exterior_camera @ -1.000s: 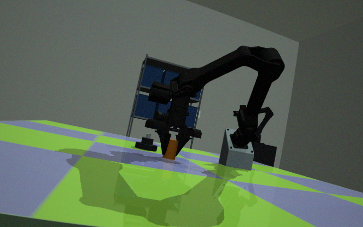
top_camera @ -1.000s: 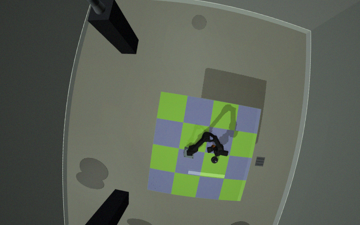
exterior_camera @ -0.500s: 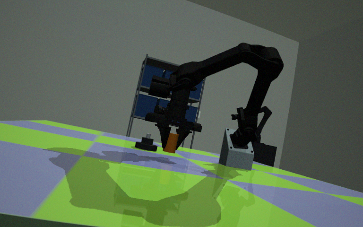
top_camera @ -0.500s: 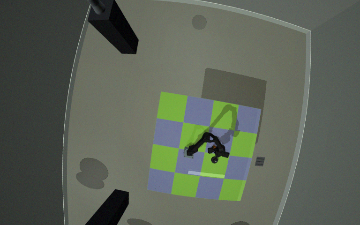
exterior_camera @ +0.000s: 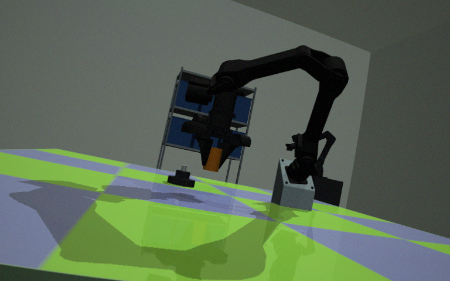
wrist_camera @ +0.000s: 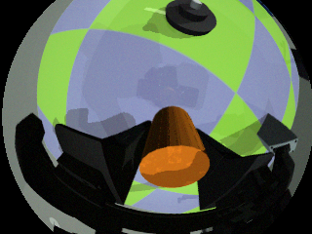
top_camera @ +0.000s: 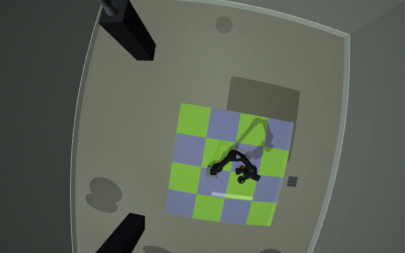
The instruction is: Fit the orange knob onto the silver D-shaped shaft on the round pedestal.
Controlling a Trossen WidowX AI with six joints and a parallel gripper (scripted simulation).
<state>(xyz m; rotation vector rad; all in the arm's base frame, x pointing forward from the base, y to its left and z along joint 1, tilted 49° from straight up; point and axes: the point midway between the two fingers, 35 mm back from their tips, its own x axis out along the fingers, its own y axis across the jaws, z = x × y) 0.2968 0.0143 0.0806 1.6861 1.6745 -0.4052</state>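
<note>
The black round pedestal is 160 mm to the right of my gripper tip, 40 mm below it and 30 mm ahead of it. From my gripper tip the other things lie so: orange knob: 30 mm above.
</note>
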